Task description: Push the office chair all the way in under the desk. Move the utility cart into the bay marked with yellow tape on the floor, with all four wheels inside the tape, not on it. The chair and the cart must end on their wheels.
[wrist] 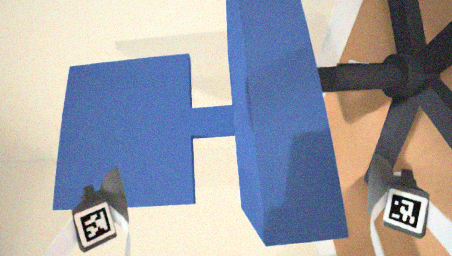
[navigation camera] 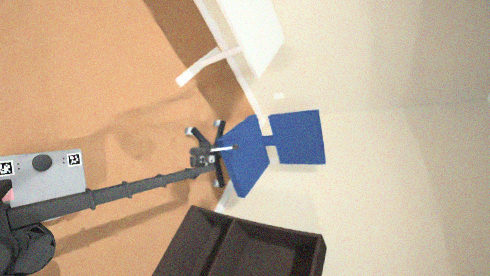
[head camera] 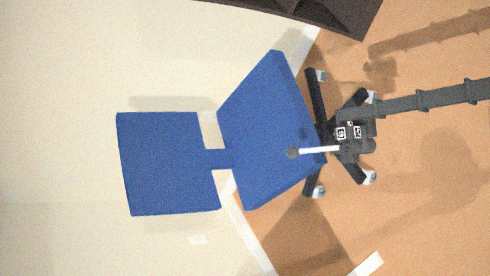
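Pixels of known places: gripper, between the fingertips: [wrist: 244, 182] [navigation camera: 226, 146]; robot's base, origin of its link: [navigation camera: 42, 161].
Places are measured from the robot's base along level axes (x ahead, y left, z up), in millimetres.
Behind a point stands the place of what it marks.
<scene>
The office chair [head camera: 270, 125] {z 470, x -136, y -1114 mm} [navigation camera: 247, 150] {z 470, x -81, y -1159 mm} [wrist: 285, 110] {z 443, x -74, y -925 mm} has a blue seat, a blue backrest and a black star base with castors. It stands upright on its wheels by the wall, beside the desk and not under it. The white desk [navigation camera: 257, 35] {z 720, x 680, y -1013 mm} shows its top and a foot in the navigation view. My gripper [head camera: 294, 151] [navigation camera: 235, 147] {z 481, x -26, y -904 mm} [wrist: 244, 182] {z 481, x -26, y -904 mm} is open, its fingers wide apart with nothing held. In the head and navigation views, its fingertip overlaps the blue seat; I cannot tell if it touches. The utility cart and the yellow tape do not show.
A dark brown open cabinet [head camera: 364, 22] {z 54, x -592, y -856 mm} [navigation camera: 320, 250] {z 1061, x -610, y -916 mm} stands on the chair's other side, near the wall. A white skirting board [head camera: 250, 235] {z 33, x 466, y -1953 mm} [navigation camera: 246, 92] {z 29, x 540, y -1889 mm} runs along the wall. My base [navigation camera: 60, 180] {z 160, x -89, y -60 mm} and extended arm [head camera: 425, 101] {z 598, x -99, y -359 mm} [navigation camera: 145, 185] {z 598, x -102, y -298 mm} show over the orange floor.
</scene>
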